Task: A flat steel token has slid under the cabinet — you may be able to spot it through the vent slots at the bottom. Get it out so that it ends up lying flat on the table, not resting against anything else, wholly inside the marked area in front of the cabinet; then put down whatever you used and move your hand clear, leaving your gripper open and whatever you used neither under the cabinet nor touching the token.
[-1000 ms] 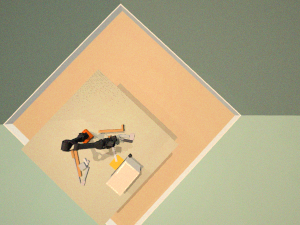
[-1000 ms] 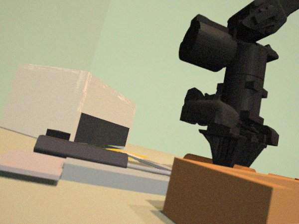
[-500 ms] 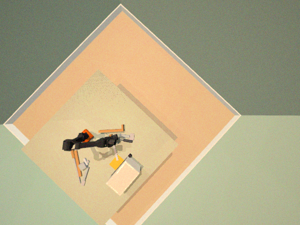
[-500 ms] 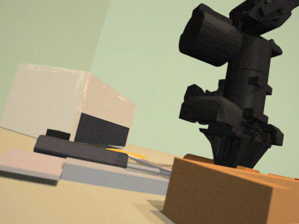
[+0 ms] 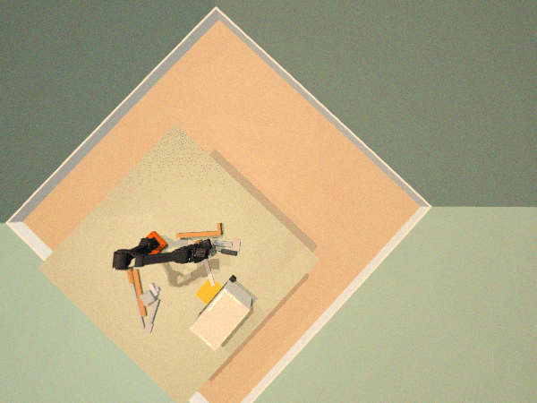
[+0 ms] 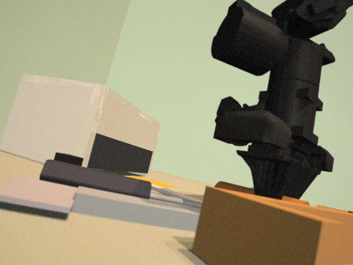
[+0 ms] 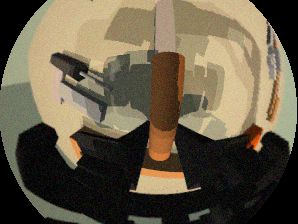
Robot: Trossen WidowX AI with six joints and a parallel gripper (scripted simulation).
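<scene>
My gripper tip is now 12 cm short of the dark screwdriver and 9 cm to the right of it. Also, from my gripper tip: token: 38 cm ahead, 11 cm to the right, 1 cm below; orange stick: 49 cm to the right.
</scene>
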